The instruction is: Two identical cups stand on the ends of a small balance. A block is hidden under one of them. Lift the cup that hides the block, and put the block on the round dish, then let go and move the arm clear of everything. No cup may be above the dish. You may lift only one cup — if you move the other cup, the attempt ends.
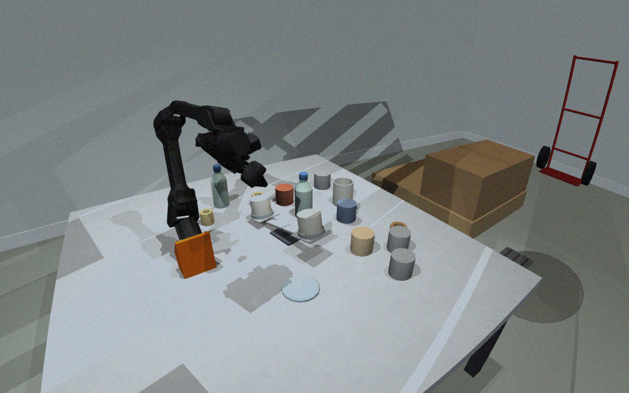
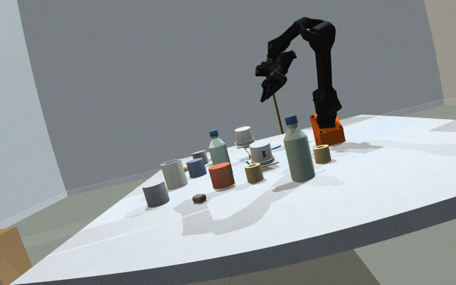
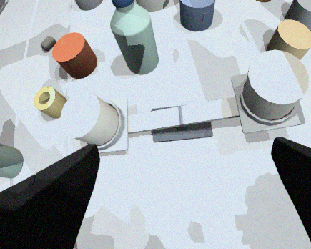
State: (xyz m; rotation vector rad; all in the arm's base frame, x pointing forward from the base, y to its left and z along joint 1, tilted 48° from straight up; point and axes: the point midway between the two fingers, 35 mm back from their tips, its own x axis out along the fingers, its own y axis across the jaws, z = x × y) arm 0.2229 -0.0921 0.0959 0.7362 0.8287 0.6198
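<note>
My gripper tip is 5 cm short of the teal block, 15 cm to the right of it and 19 cm above it. Also, from my gripper tip: cream cup 12 cm ahead, 11 cm to the right, 12 cm below; round dish 1 cm ahead, 24 cm to the right, 23 cm below.
</note>
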